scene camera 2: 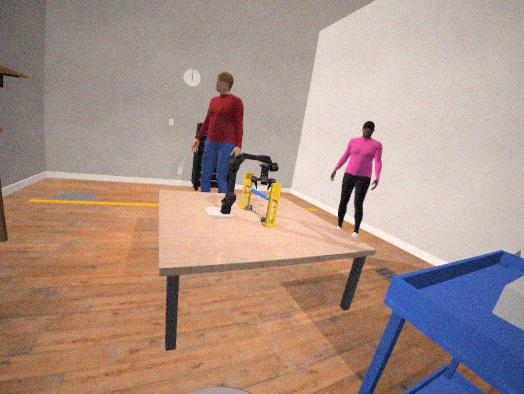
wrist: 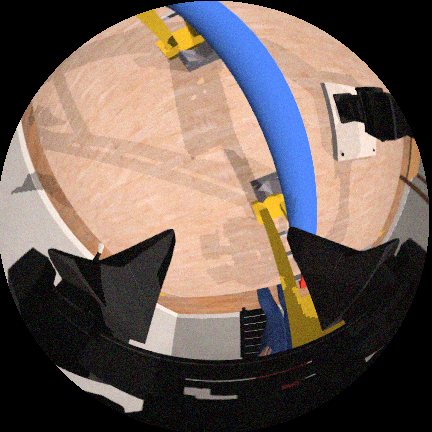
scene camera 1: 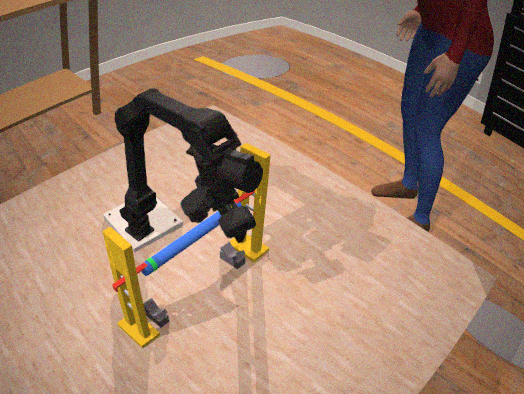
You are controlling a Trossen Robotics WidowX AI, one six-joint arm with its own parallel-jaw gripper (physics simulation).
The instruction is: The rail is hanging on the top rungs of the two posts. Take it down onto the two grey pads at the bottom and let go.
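Seen in the pictures: gripper, fingertip midpoint: [scene camera 2: 261,189] [wrist: 233,234]; arm's base, link origin: [scene camera 2: 225,212] [wrist: 345,107] [scene camera 1: 139,230].
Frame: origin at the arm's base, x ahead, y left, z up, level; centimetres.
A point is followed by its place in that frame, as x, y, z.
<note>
The blue rail [scene camera 1: 187,240] {25.4, -5.9, 16.8} [scene camera 2: 259,193] {23.7, -4.8, 16.4} [wrist: 280,120] {25.0, -2.7, 17.1} with red ends spans the upper parts of two yellow posts [scene camera 1: 260,200] {28.3, 15.4, 16.5} [scene camera 1: 116,250] {24.5, -24.5, 26.2} [scene camera 2: 274,205] {25.0, -23.9, 13.0} [wrist: 274,235] {27.3, 15.4, 8.0}. A green band shows near one end in scene camera 1. My gripper [scene camera 1: 218,227] {30.4, 2.8, 17.3} [scene camera 2: 262,186] {30.4, 2.8, 17.3} [wrist: 233,234] {30.4, 2.8, 17.3} is open and empty, near the far post. In the wrist view the rail runs to the right of the gap and passes behind the right fingertip. Two grey pads [scene camera 1: 156,312] {24.9, -17.6, 1.3} [scene camera 1: 232,255] {25.1, 9.9, 0.6} [wrist: 200,56] {24.2, -16.6, 0.7} [wrist: 267,185] {24.9, 9.8, 0.7} sit at the feet of the posts. The rail's far end is partly hidden by my arm.
My arm's white base plate [scene camera 1: 162,222] {2.6, 6.8, 0.1} [scene camera 2: 218,213] {-5.7, -1.4, 0.1} [wrist: 357,147] {-1.7, 9.8, 0.2} lies behind the rail on the wooden table [scene camera 1: 320,325] {54.4, 6.6, -1.8} [scene camera 2: 200,245] {-31.2, -42.6, -1.8}. A person in red [scene camera 1: 425,110] [scene camera 2: 225,120] stands beyond the table, and another in pink [scene camera 2: 365,157] stands by the wall. A blue cart [scene camera 2: 450,300] stands at the right.
</note>
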